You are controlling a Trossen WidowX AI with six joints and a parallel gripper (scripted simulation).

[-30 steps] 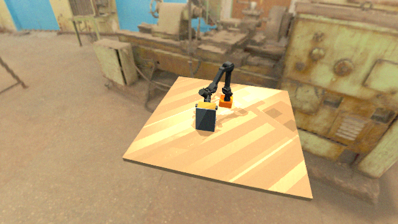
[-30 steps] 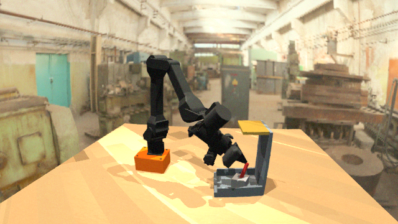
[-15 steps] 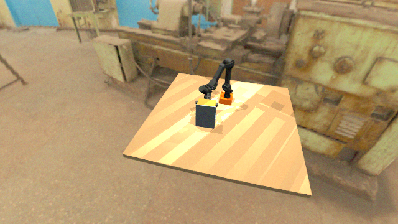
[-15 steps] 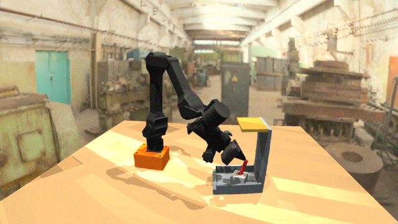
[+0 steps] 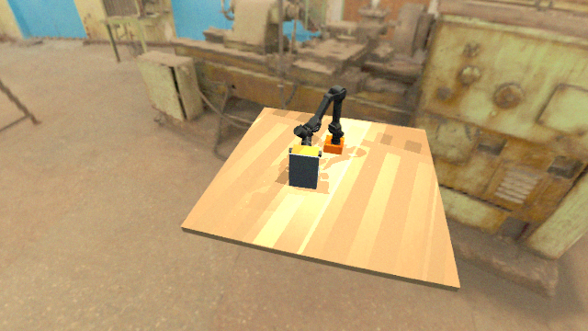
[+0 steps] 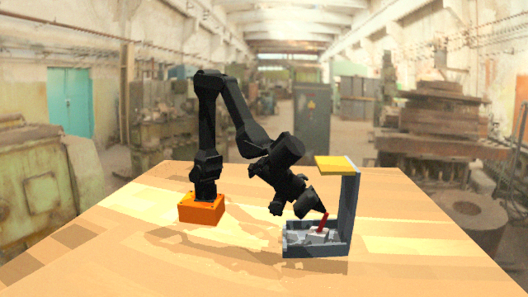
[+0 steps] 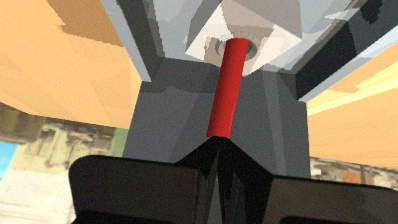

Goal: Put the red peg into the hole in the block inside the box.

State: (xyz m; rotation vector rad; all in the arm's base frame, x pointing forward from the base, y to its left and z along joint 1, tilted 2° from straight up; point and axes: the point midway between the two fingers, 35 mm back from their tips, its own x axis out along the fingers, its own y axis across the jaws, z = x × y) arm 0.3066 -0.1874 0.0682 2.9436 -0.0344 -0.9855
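My gripper tip is now 40 mm above the red peg and 10 mm past it. Also, from my gripper tip: yellow roof (120 mm above, 10 mm to the left, 10 mm ahead); box back wall (60 mm ahead, 20 mm above).
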